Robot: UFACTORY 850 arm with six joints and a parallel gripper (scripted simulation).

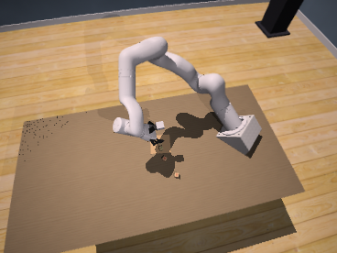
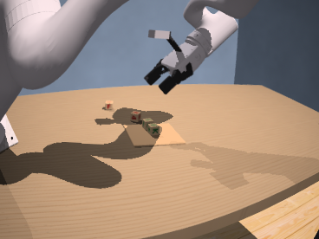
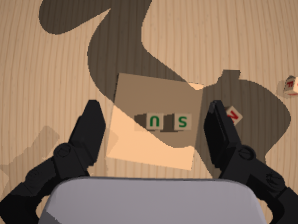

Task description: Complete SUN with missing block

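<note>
Right now my hand is 13 cm above the N block and 12 cm to the right of it. The rest, counted from my hand: tan mat: 14 cm below.
</note>
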